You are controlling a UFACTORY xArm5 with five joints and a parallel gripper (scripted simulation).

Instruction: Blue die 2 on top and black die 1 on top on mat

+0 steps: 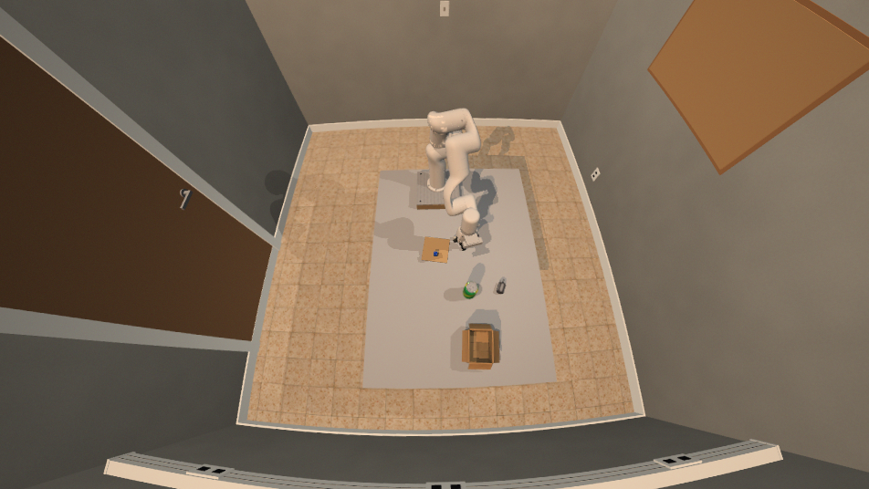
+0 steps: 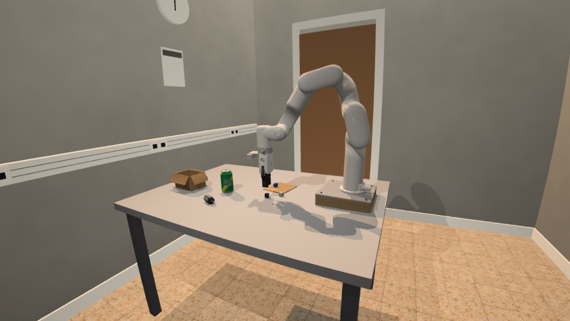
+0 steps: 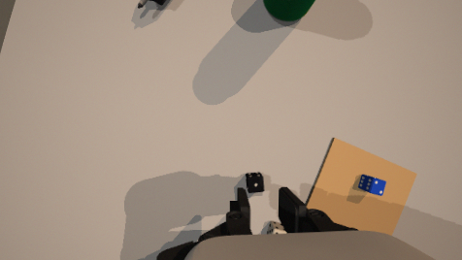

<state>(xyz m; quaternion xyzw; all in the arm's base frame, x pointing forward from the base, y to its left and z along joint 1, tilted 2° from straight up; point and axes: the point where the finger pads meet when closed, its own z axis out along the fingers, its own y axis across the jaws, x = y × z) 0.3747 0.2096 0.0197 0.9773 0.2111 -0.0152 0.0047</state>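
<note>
The black die is 70 mm below my hand. The rest, counted from my hand: white die: 70 mm below, 60 mm to the right, 50 mm behind; mat: 150 mm to the right, 80 mm below, 30 mm ahead; blue die: 150 mm to the right, 70 mm below, 60 mm ahead.
</note>
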